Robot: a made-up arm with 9 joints.
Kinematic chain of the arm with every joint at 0, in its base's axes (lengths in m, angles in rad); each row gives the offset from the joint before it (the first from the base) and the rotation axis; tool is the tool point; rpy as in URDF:
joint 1: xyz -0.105 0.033 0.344 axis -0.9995 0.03 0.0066
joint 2: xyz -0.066 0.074 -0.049 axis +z
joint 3: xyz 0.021 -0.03 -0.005 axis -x
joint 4: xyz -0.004 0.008 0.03 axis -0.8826 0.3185 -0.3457
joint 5: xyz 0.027 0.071 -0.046 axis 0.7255 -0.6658 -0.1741
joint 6: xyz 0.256 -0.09 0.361 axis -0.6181 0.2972 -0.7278
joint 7: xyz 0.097 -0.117 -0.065 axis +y
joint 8: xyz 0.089 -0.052 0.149 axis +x
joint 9: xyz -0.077 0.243 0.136 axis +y
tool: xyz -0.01 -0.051 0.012 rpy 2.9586 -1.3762 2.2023
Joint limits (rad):
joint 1: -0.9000..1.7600
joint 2: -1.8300..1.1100
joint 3: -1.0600..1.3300
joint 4: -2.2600..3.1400
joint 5: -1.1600..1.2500
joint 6: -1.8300..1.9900
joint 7: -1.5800..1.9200
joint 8: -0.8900..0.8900
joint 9: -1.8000..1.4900
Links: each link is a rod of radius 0.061 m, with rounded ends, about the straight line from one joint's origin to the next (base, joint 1, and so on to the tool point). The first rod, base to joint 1, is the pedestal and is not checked.
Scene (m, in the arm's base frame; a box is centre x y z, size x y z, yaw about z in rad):
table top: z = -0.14
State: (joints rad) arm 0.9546 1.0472 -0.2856 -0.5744 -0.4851 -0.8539 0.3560 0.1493 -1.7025
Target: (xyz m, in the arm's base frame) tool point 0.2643 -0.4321 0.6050
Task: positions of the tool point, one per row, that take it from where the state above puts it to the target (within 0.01 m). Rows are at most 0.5 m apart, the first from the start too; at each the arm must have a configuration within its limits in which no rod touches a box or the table.
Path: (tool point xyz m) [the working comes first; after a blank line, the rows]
Joints at the target: 0.6367 0.2088 -0.7712 -0.8336 0.1855 -0.9005 0.2267 0.2458 -1.6855
Straight joint move there: clear.

1: 0.4365 0.4151 0.5765
2: 0.4421 -0.0352 0.7066
3: 0.2643 -0.4321 0.6050

